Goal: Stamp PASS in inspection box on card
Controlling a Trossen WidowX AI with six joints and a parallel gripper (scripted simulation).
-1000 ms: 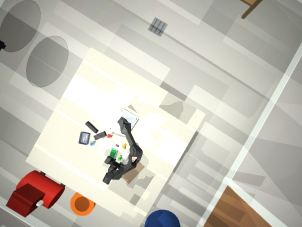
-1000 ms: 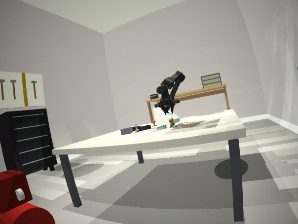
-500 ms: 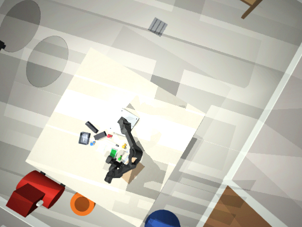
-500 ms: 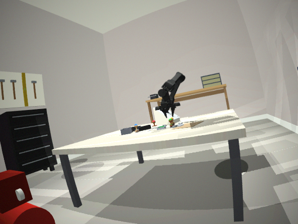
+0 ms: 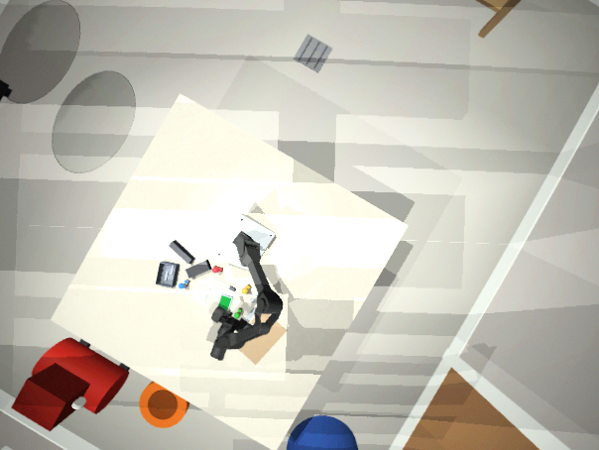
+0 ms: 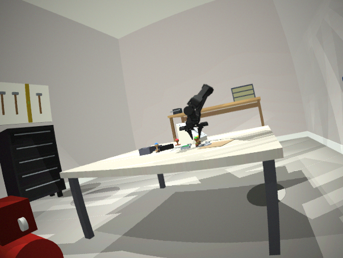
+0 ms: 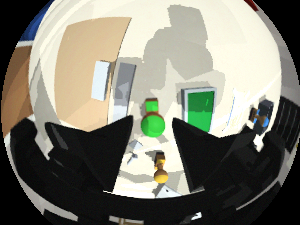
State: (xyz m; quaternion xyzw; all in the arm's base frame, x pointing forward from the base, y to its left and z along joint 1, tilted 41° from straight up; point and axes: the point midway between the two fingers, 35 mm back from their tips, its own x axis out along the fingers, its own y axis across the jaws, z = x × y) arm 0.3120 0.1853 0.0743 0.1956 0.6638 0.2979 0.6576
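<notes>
The green-knobbed stamp lies 3 cm below my gripper tip and 1 cm behind it. Round my gripper tip: green ink pad (8 cm to the right, 4 cm below, 1 cm ahead); red-knobbed stamp (21 cm to the right, 11 cm behind, 3 cm below); yellow-knobbed stamp (12 cm behind, 4 cm to the right, 3 cm below).
</notes>
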